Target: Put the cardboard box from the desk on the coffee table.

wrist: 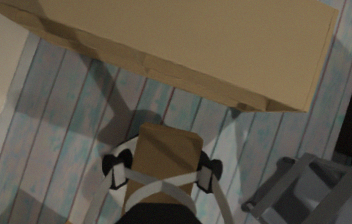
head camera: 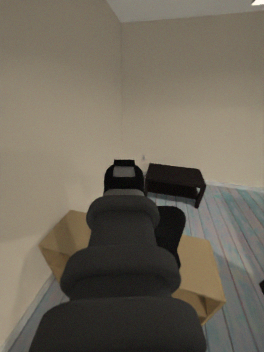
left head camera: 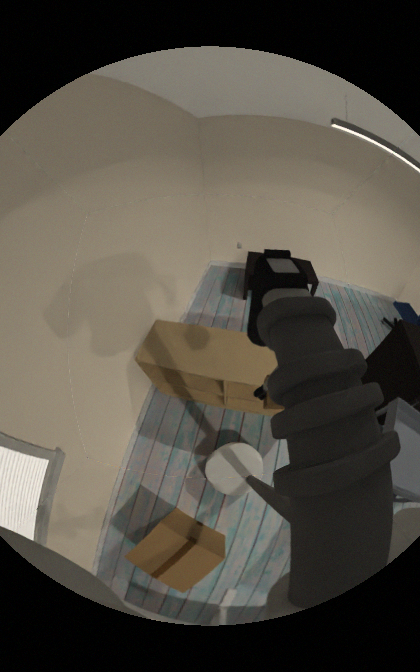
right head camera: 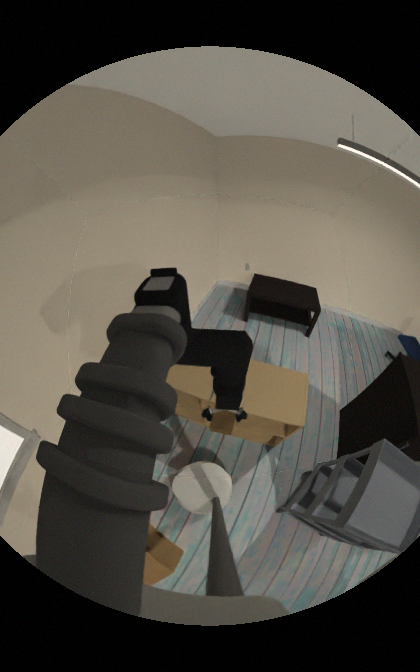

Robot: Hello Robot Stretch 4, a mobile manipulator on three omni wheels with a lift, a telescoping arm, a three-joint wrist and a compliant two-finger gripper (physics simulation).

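Places are measured from the robot's base along level axes (x ahead, y left, z up), in metres.
Where they show: gripper, fingertip midpoint: [wrist: 163,162].
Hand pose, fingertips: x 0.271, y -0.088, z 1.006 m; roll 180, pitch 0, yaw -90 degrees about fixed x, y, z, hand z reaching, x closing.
Observation:
After its pixels a point has its place.
My gripper [right head camera: 224,415] [wrist: 163,162] @[x 0.271, y -0.088, z 1.006 m] is shut on a small brown cardboard box [right head camera: 222,424] [wrist: 167,150] @[x 0.294, y -0.092, z 1.055 m], with one black fingertip on each side of it. The box hangs above the floor, near the front side of the light wooden cabinet. The low dark coffee table [head camera: 175,175] @[x 1.959, y -0.823, z 0.423 m] [left head camera: 310,273] [right head camera: 285,290] stands near the back wall, beyond the cabinet; my arm hides part of it in the left head view. A large dark piece of furniture, which looks like the desk [left head camera: 397,360] [right head camera: 380,405], stands at the right.
The light wooden cabinet [head camera: 200,260] @[x 0.564, y -0.509, z 0.583 m] [left head camera: 210,350] [right head camera: 280,390] [wrist: 200,45] @[x 0.542, y -0.183, z 0.583 m] stands between my gripper and the coffee table. A grey chair [right head camera: 385,495] is at the right. A white round object [left head camera: 234,468] [right head camera: 202,487] and a larger cardboard box [left head camera: 180,550] [right head camera: 162,555] are nearer my base.

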